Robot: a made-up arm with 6 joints.
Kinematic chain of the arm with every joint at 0, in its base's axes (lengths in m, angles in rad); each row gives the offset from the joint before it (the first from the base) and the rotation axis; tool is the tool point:
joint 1: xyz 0 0 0.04 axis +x
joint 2: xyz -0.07 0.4 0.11 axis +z
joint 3: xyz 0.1 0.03 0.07 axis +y
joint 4: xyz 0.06 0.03 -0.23 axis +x
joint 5: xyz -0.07 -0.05 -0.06 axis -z
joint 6: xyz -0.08 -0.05 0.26 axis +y
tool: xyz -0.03 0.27 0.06
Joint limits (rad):
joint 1: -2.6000..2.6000
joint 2: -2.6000..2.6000
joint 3: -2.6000..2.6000
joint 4: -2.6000..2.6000
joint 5: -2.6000..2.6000
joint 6: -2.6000..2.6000
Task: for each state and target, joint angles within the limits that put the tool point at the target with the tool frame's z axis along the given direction. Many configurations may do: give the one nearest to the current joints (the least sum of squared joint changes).
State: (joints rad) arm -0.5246 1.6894 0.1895 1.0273 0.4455 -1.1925
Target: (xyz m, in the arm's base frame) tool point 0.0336 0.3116 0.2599 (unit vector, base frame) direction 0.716 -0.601 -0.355
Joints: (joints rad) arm 0.3014 1.9384 -0.2045 1.2691 -0.1136 -1.1462
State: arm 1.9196 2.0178 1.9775 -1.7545 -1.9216 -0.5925
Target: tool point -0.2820 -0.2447 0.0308 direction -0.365 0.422 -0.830
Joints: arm 1.6712 2.4664 1.3942 -2.2722 -2.2626 -0.4652
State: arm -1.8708 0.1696 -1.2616 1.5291 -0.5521 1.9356
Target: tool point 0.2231 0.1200 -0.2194 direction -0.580 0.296 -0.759
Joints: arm -1.4646 -0.0390 -2.0342 1.6432 -0.7037 2.4872
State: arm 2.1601 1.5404 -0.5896 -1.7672 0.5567 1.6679
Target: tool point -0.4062 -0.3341 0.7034 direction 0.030 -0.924 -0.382
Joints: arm 2.1425 1.8004 -0.4751 -1.7800 0.9076 1.8070
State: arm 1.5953 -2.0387 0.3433 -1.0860 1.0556 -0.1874
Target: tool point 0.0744 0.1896 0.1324 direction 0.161 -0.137 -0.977
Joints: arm 1.6374 -2.6000 0.0937 -1.4383 0.3191 0.3657
